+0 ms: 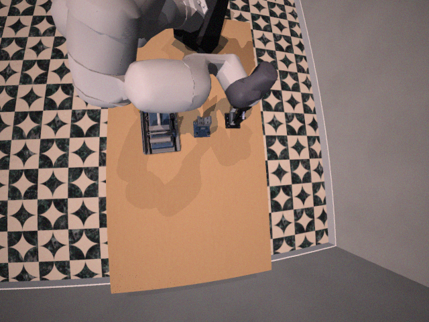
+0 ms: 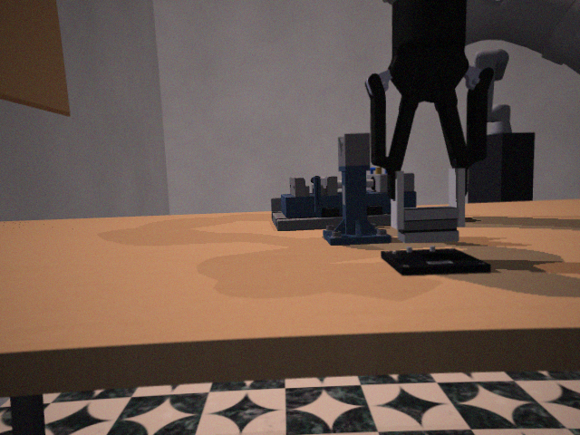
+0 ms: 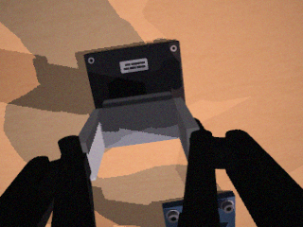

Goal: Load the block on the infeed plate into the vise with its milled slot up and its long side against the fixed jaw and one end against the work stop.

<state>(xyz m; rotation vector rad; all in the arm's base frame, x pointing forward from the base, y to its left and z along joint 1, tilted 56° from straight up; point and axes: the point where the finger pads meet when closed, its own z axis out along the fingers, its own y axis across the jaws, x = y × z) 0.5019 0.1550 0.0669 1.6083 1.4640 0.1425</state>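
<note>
My gripper is now 7 cm above the infeed plate, 1 cm to the right of it and 1 cm short of it. Round my hand: work stop: 36 cm to the right, 3 cm behind, 2 cm above; part: 3 cm below, 1 cm to the left; air cylinder rod: 38 cm to the right, 13 cm behind, 1 cm above.
</note>
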